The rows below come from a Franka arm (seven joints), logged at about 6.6 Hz.
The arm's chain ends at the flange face. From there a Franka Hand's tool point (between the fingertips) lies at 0.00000 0.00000 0.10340 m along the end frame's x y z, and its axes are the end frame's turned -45 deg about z.
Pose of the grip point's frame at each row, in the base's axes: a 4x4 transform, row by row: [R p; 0 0 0 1], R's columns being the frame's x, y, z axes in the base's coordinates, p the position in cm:
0.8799 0.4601 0.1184 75.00; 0.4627 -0.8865 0.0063 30.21; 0.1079 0.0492 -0.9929 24.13; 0 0 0 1
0.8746 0.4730 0.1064 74.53; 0.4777 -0.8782 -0.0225 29.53; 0.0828 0.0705 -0.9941 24.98; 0 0 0 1
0.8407 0.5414 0.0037 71.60; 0.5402 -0.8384 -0.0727 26.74; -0.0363 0.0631 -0.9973 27.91; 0 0 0 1
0.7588 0.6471 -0.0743 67.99; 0.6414 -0.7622 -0.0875 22.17; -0.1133 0.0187 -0.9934 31.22; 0 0 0 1
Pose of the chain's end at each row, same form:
0.9475 -0.2968 0.1184 73.78; -0.2997 -0.9540 0.0063 30.14; 0.1111 -0.0415 -0.9929 34.40; 0 0 0 1
0.9529 -0.2840 0.1064 73.43; -0.2832 -0.9588 -0.0225 29.76; 0.1084 -0.0087 -0.9941 35.26; 0 0 0 1
0.9773 -0.2116 0.0037 71.56; -0.2109 -0.9748 -0.0727 27.49; 0.0190 0.0703 -0.9973 38.22; 0 0 0 1
0.9941 -0.0790 -0.0743 68.76; -0.0854 -0.9925 -0.0875 23.07; -0.0669 0.0933 -0.9934 41.49; 0 0 0 1

